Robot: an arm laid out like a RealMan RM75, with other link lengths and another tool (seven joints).
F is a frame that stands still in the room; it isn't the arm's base.
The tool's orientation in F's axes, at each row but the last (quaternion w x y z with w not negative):
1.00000, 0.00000, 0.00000, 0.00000
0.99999, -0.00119, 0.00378, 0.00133
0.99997, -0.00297, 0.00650, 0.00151
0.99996, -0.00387, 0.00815, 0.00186
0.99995, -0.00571, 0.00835, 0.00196
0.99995, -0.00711, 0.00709, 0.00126
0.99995, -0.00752, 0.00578, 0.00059
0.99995, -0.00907, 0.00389, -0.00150
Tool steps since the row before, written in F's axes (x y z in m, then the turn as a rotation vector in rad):
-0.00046, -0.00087, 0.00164, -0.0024, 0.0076, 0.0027
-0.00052, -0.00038, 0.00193, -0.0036, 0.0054, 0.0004
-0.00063, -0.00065, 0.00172, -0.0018, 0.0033, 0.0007
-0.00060, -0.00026, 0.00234, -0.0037, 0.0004, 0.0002
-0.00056, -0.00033, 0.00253, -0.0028, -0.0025, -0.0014
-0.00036, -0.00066, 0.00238, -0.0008, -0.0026, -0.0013
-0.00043, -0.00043, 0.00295, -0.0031, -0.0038, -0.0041
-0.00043, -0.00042, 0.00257, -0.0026, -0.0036, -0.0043
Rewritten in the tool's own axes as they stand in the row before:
-0.00046, -0.00087, 0.00164, -0.0024, 0.0076, 0.0027
-0.00054, -0.00038, 0.00193, -0.0036, 0.0054, 0.0004
-0.00065, -0.00066, 0.00171, -0.0018, 0.0033, 0.0007
-0.00064, -0.00028, 0.00233, -0.0037, 0.0004, 0.0001
-0.00060, -0.00036, 0.00252, -0.0028, -0.0025, -0.0015
-0.00040, -0.00069, 0.00237, -0.0008, -0.0026, -0.0013
-0.00046, -0.00047, 0.00294, -0.0031, -0.0037, -0.0042
-0.00045, -0.00047, 0.00256, -0.0026, -0.0035, -0.0044

